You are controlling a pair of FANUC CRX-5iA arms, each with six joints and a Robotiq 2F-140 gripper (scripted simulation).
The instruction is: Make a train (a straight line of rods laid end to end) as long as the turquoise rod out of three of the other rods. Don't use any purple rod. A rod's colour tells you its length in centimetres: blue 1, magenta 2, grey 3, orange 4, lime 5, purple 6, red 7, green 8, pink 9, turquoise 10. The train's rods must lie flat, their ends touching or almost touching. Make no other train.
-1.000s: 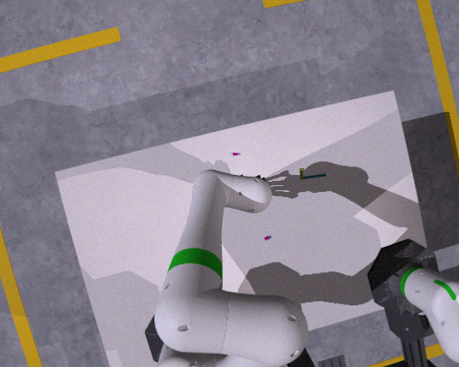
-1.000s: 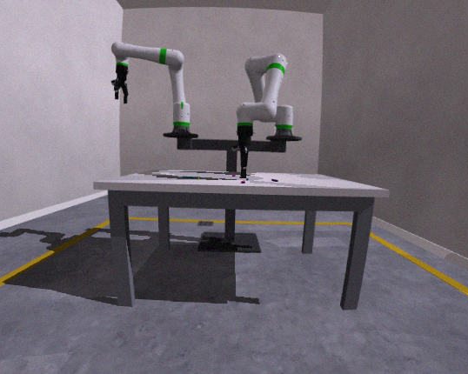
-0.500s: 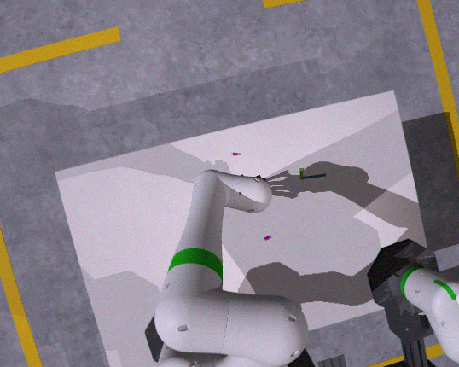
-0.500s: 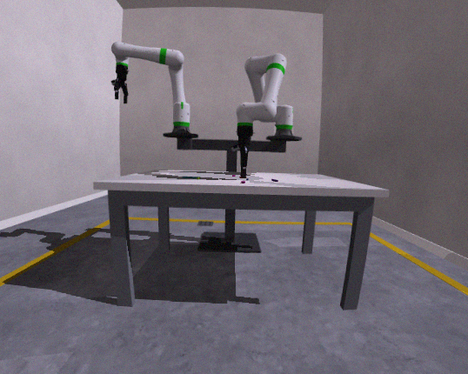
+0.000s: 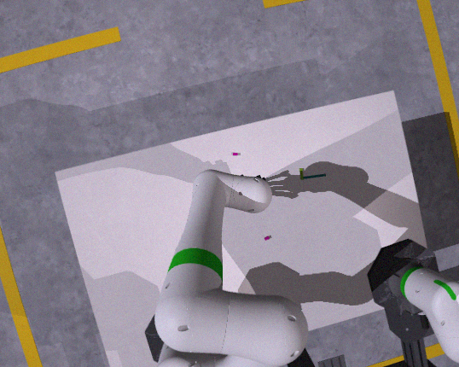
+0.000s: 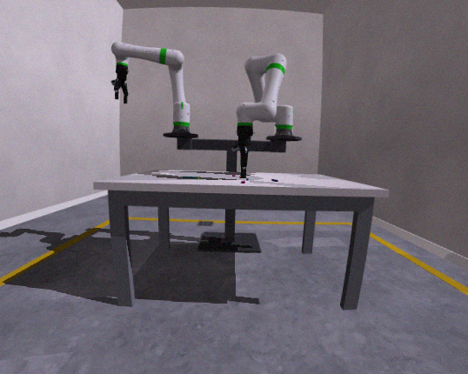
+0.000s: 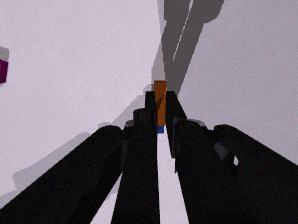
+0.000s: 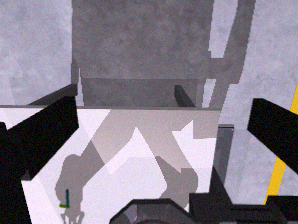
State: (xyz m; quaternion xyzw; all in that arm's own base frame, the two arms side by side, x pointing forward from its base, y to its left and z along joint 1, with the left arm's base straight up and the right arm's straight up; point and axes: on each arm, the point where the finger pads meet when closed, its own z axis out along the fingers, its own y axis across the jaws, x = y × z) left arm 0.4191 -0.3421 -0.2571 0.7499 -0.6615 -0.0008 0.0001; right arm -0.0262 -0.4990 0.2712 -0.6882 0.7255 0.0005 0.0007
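Observation:
My left gripper is now 3 cm to the right of the blue rod and 4 cm above it. Round my left hand: lime rod (27 cm to the right, 4 cm below); then purple rod (1 cm ahead, 19 cm to the left, 4 cm below); then orange rod (3 cm below).

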